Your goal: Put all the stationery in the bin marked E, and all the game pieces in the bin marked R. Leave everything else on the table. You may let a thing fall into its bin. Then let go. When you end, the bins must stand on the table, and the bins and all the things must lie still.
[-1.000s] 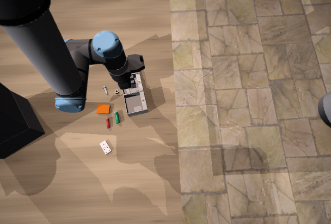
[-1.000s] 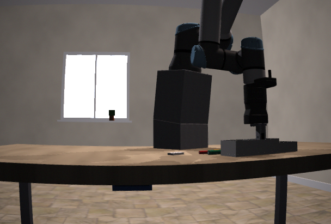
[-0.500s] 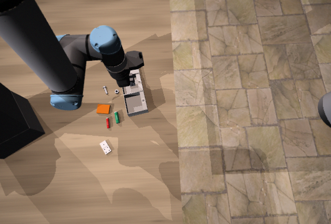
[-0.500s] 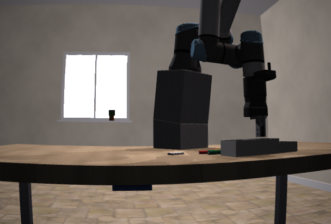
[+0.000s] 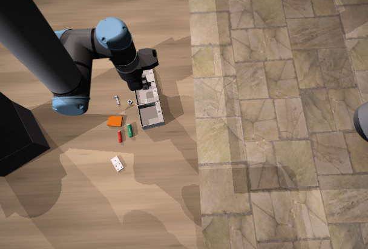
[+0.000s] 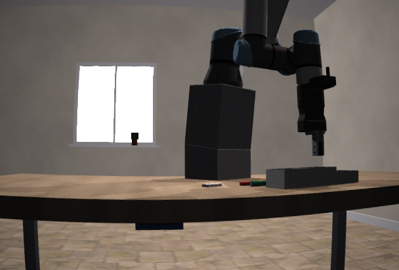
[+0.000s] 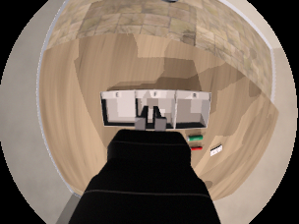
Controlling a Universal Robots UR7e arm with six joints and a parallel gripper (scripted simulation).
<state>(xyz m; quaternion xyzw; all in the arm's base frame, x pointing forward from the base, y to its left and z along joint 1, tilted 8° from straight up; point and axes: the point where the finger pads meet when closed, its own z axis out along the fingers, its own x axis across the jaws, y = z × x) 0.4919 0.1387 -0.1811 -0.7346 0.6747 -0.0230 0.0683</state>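
My hand is 12 cm past the white domino, 26 cm to the left of it and 9 cm above it. From my hand the other things lie so: bolt 12 cm behind, 1 cm to the right, 9 cm below; then tray 1 cm to the right, 7 cm below; then nut 7 cm behind, 2 cm to the right, 9 cm below.
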